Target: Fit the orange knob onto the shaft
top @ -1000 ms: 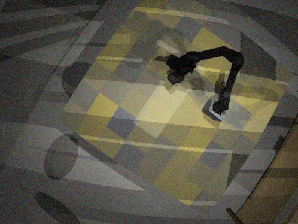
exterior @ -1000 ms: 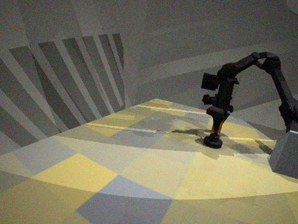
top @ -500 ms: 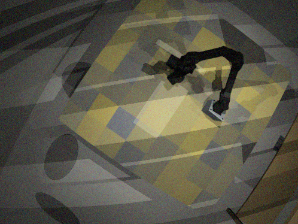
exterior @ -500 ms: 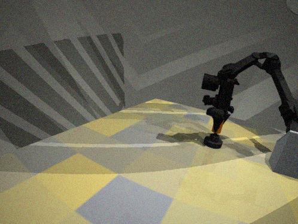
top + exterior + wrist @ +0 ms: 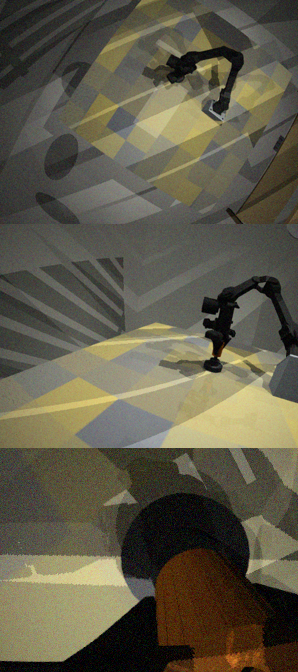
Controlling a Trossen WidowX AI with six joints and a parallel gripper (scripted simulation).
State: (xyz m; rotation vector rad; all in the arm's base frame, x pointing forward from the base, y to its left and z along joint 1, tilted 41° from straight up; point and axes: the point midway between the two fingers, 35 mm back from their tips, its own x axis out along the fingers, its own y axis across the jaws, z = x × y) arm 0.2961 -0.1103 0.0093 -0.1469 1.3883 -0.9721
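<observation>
Now: the orange knob 20 mm above my gripper tip. Also, from my gripper tip: round dark pedestal: 40 mm below.
</observation>
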